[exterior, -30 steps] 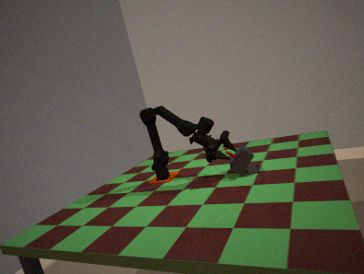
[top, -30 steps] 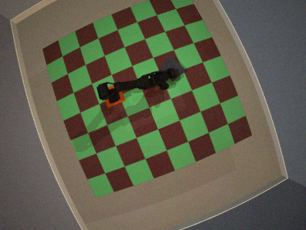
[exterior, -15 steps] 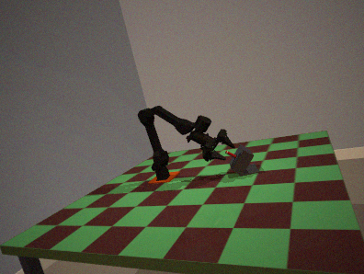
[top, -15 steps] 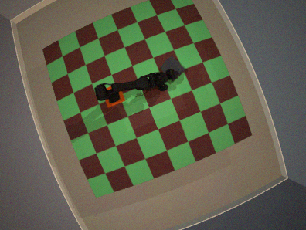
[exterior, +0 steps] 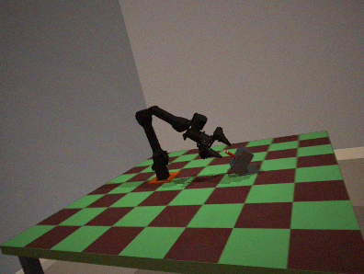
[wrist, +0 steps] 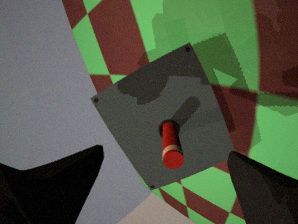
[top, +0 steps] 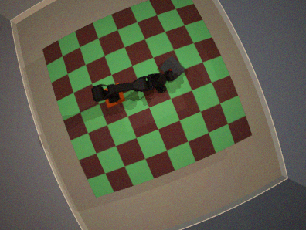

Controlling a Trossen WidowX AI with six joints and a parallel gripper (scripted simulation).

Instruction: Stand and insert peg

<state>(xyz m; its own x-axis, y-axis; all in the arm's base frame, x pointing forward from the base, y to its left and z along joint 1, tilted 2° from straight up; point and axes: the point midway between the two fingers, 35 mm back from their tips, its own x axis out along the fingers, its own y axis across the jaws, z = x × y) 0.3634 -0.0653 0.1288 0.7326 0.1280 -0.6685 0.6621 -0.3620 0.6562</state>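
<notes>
My gripper tip is now 10 mm short of the red peg, 10 mm to the right of it and 20 mm above it. Also, from my gripper tip: grey sloped panel (60 mm ahead, 20 mm to the left, 50 mm below).
</notes>
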